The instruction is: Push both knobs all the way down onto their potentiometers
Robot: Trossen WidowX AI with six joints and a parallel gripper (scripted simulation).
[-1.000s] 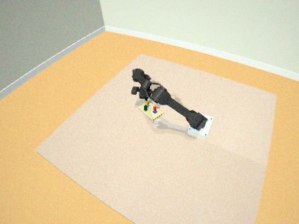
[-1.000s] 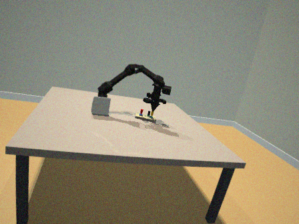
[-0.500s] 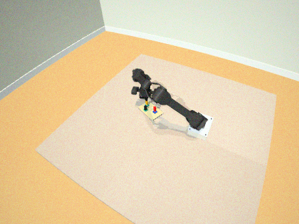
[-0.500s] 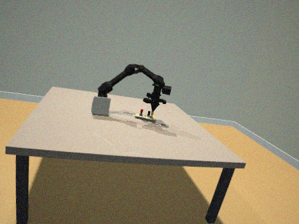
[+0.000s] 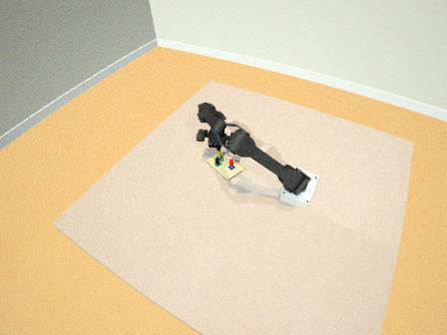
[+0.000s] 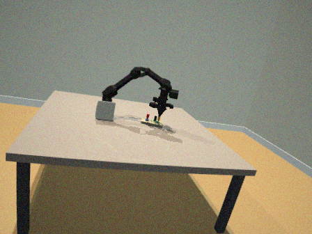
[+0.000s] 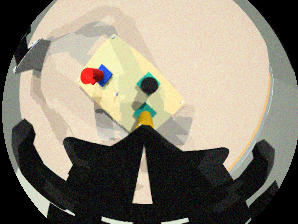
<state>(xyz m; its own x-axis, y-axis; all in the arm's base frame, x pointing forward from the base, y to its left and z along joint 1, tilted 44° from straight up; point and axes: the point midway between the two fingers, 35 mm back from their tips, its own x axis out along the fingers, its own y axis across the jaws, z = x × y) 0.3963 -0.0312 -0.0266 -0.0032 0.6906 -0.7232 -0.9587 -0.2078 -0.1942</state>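
My gripper tip is 1 cm above the yellow knob. Round my gripper tip: red knob: 8 cm behind, 3 cm to the left, 2 cm below.
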